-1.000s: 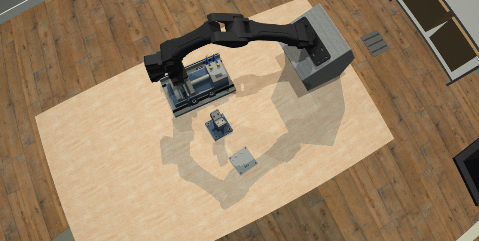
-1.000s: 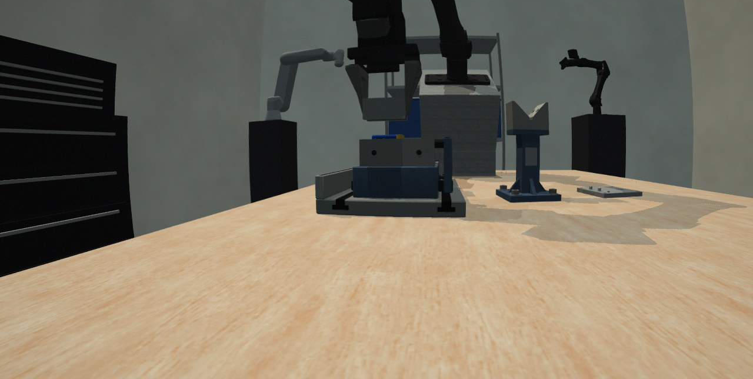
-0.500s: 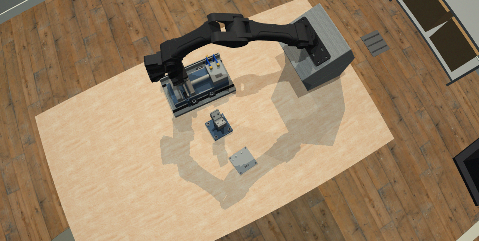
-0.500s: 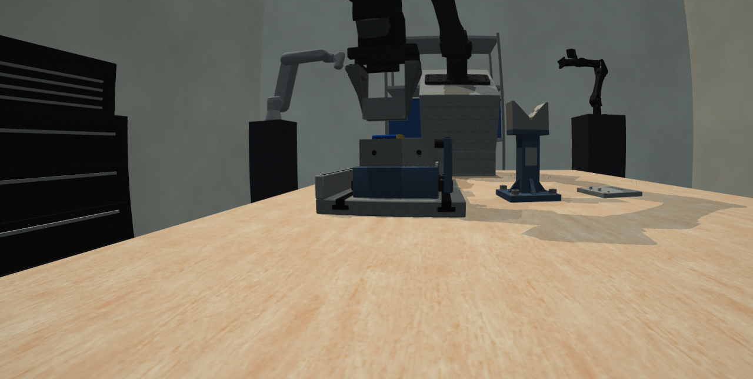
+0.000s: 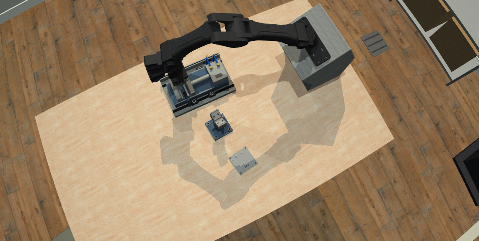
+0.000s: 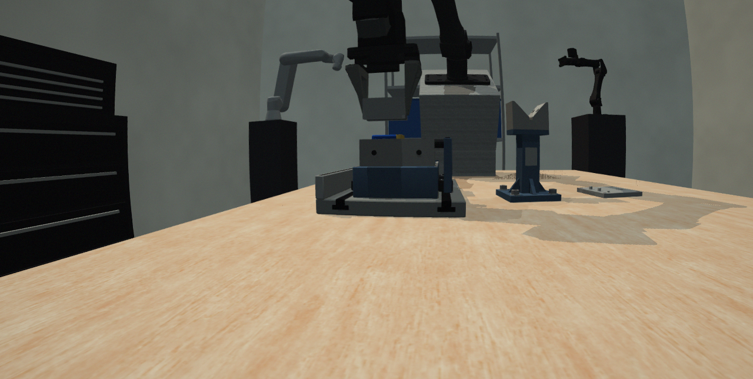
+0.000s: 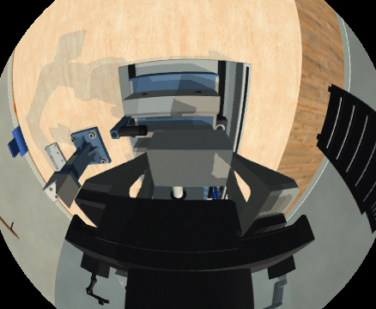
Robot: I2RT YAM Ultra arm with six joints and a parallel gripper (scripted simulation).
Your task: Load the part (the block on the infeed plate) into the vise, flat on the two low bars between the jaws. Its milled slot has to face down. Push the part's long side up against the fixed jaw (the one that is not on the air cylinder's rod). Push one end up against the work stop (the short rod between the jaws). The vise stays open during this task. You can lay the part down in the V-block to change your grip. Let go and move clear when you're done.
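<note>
Now: hand 1 cm above the part. From my hand the other things lie so: work stop rod (7 cm to the left, 5 cm below); then fixed jaw (6 cm below, 3 cm ahead, 2 cm to the left); then vise (10 cm below, 7 cm behind, 2 cm to the left).
</note>
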